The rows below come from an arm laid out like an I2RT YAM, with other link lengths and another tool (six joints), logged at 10 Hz.
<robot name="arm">
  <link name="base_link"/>
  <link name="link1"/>
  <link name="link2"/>
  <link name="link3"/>
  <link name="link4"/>
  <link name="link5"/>
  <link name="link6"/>
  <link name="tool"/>
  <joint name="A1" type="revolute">
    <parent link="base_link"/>
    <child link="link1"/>
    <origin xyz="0 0 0.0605" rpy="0 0 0"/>
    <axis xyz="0 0 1"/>
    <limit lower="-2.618" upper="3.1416"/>
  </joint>
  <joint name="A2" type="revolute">
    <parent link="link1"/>
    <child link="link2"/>
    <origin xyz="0.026 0.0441 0.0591" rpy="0 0 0"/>
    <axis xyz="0 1 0"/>
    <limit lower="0" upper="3.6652"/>
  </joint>
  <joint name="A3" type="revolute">
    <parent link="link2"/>
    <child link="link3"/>
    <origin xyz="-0.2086 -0.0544 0" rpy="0 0 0"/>
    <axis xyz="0 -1 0"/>
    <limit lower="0" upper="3.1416"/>
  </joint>
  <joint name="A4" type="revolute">
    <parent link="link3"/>
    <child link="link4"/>
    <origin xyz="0.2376 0.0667 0.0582" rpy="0 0 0"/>
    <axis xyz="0 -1 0"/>
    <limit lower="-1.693" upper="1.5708"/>
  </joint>
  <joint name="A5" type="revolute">
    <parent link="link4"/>
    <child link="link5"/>
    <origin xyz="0.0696 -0.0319 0.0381" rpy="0 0 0"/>
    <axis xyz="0 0 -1"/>
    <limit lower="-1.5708" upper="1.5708"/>
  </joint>
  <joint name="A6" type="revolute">
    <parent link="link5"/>
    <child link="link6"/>
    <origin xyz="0.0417 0 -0.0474" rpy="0 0 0"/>
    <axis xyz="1 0 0"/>
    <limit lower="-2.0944" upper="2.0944"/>
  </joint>
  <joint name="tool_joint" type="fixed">
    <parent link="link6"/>
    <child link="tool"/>
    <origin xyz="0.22 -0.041 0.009" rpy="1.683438 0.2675 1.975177"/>
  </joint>
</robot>
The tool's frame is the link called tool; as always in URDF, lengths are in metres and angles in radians.
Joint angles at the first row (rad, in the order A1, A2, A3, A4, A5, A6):
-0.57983 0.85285 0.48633 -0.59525 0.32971 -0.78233
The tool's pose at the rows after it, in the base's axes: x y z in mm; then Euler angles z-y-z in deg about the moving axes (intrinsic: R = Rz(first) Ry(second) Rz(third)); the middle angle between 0 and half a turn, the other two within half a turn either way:
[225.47, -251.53, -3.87, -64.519, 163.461, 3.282]
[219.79, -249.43, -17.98, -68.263, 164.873, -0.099]
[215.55, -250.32, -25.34, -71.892, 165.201, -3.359]
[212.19, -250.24, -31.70, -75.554, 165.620, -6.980]
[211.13, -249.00, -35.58, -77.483, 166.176, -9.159]
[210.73, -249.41, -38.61, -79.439, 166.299, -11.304]
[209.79, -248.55, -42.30, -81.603, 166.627, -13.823]
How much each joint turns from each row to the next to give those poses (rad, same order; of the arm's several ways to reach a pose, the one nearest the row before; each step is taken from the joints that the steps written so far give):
-0.00004 0.02300 -0.02761 0.03375 0.02148 -0.00002
0.00004 0.03057 -0.02149 0.01998 0.00469 0.00769
-0.00155 0.02001 -0.01535 0.02144 0.01067 0.00153
-0.00001 0.01993 -0.00924 0.01384 0.00774 -0.00155
-0.00002 0.01385 -0.00005 0.00160 -0.00153 -0.00306
0.00002 0.01685 -0.00151 0.01221 0.00306 -0.00458
0.00003 0.01235 -0.00300 0.00614 0.00003 -0.00611

